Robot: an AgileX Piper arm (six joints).
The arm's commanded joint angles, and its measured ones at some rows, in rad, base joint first. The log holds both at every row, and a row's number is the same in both.
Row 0, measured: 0.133 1.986 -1.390 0.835 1.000 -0.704
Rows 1 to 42, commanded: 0.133 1.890 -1.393 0.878 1.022 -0.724; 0.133 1.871 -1.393 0.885 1.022 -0.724; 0.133 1.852 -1.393 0.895 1.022 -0.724; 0.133 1.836 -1.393 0.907 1.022 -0.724; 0.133 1.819 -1.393 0.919 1.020 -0.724; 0.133 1.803 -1.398 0.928 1.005 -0.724; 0.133 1.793 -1.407 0.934 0.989 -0.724; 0.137 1.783 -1.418 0.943 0.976 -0.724; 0.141 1.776 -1.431 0.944 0.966 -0.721; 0.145 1.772 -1.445 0.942 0.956 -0.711; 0.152 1.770 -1.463 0.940 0.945 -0.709; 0.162 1.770 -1.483 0.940 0.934 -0.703; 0.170 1.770 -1.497 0.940 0.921 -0.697; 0.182 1.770 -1.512 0.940 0.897 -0.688; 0.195 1.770 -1.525 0.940 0.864 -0.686; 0.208 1.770 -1.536 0.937 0.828 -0.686; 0.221 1.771 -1.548 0.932 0.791 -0.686; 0.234 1.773 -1.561 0.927 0.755 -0.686; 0.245 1.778 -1.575 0.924 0.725 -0.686; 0.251 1.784 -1.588 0.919 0.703 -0.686; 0.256 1.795 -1.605 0.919 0.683 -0.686; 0.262 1.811 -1.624 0.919 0.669 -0.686; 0.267 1.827 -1.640 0.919 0.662 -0.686; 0.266 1.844 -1.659 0.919 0.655 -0.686; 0.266 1.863 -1.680 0.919 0.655 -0.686; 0.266 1.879 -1.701 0.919 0.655 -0.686; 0.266 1.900 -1.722 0.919 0.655 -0.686; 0.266 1.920 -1.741 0.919 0.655 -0.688; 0.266 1.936 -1.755 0.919 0.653 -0.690; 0.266 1.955 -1.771 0.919 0.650 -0.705; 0.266 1.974 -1.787 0.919 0.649 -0.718; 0.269 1.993 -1.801 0.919 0.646 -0.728; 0.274 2.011 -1.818 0.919 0.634 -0.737; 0.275 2.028 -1.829 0.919 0.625 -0.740; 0.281 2.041 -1.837 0.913 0.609 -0.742; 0.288 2.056 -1.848 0.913 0.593 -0.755; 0.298 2.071 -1.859 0.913 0.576 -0.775; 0.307 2.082 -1.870 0.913 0.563 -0.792; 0.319 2.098 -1.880 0.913 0.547 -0.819; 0.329 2.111 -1.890 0.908 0.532 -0.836; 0.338 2.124 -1.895 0.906 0.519 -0.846; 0.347 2.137 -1.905 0.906 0.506 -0.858
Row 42, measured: 0.309 2.098 -1.865 0.899 0.573 -0.794
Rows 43 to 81, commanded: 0.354 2.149 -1.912 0.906 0.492 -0.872; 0.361 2.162 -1.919 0.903 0.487 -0.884; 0.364 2.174 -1.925 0.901 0.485 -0.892; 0.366 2.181 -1.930 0.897 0.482 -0.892; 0.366 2.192 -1.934 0.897 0.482 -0.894; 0.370 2.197 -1.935 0.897 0.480 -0.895; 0.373 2.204 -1.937 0.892 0.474 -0.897; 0.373 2.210 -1.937 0.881 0.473 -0.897; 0.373 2.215 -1.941 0.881 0.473 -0.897; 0.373 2.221 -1.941 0.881 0.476 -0.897; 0.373 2.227 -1.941 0.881 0.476 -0.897; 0.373 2.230 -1.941 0.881 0.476 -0.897; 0.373 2.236 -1.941 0.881 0.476 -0.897; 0.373 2.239 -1.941 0.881 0.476 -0.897; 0.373 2.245 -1.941 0.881 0.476 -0.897; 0.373 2.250 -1.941 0.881 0.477 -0.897; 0.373 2.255 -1.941 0.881 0.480 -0.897; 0.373 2.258 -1.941 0.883 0.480 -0.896; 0.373 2.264 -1.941 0.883 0.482 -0.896; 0.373 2.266 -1.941 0.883 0.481 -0.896; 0.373 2.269 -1.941 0.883 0.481 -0.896; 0.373 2.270 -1.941 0.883 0.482 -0.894; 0.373 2.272 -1.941 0.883 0.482 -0.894; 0.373 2.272 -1.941 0.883 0.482 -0.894; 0.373 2.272 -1.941 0.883 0.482 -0.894; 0.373 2.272 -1.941 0.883 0.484 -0.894; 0.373 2.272 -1.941 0.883 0.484 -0.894; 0.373 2.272 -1.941 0.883 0.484 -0.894; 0.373 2.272 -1.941 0.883 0.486 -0.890; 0.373 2.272 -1.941 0.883 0.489 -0.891; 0.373 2.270 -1.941 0.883 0.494 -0.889; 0.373 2.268 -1.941 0.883 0.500 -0.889; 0.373 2.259 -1.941 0.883 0.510 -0.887; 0.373 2.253 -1.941 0.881 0.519 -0.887; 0.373 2.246 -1.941 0.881 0.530 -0.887; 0.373 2.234 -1.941 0.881 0.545 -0.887; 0.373 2.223 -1.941 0.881 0.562 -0.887; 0.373 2.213 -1.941 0.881 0.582 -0.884; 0.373 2.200 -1.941 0.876 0.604 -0.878
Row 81, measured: 0.374 2.257 -1.932 0.885 0.536 -0.887
